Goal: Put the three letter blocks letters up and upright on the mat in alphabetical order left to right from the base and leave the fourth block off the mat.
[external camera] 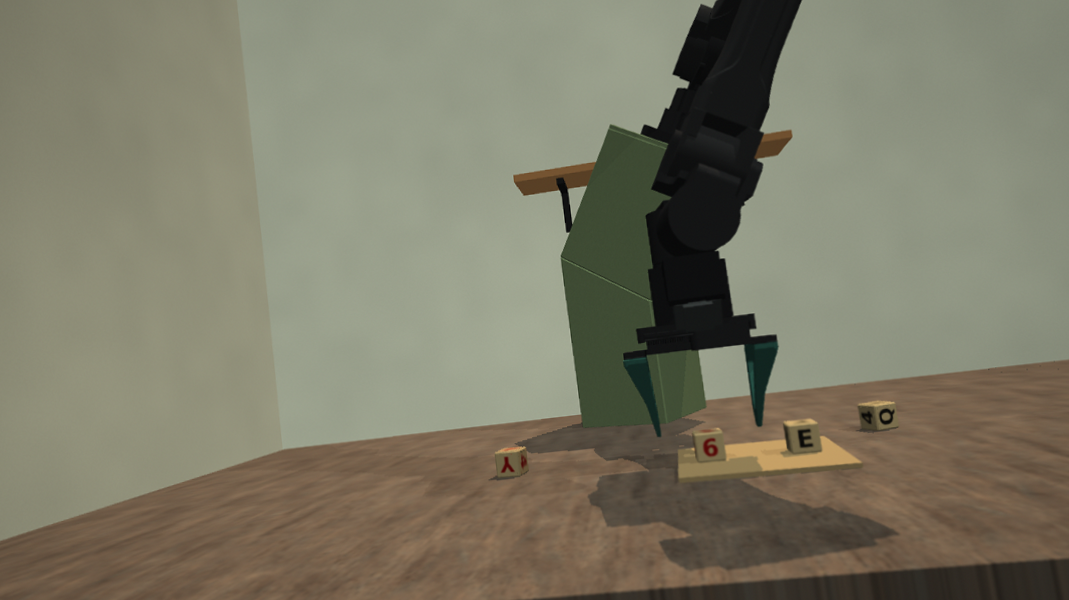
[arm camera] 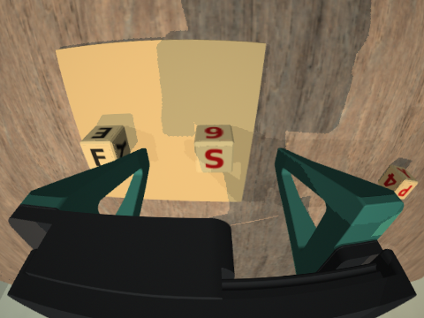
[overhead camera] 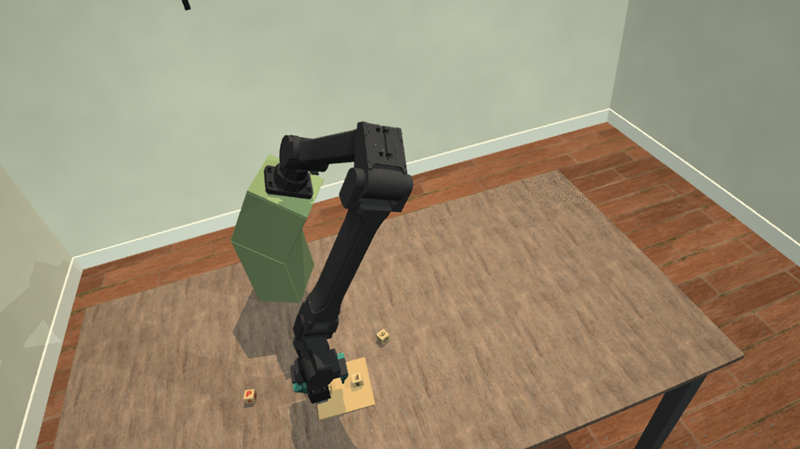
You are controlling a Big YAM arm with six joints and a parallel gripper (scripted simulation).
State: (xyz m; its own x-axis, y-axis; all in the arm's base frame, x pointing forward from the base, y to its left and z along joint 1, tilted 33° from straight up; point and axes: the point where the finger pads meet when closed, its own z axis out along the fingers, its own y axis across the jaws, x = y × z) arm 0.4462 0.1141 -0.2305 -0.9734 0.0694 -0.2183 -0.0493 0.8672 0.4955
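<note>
Right now my hand is 40 mm to the right of the tan mat and 40 mm above it.
</note>
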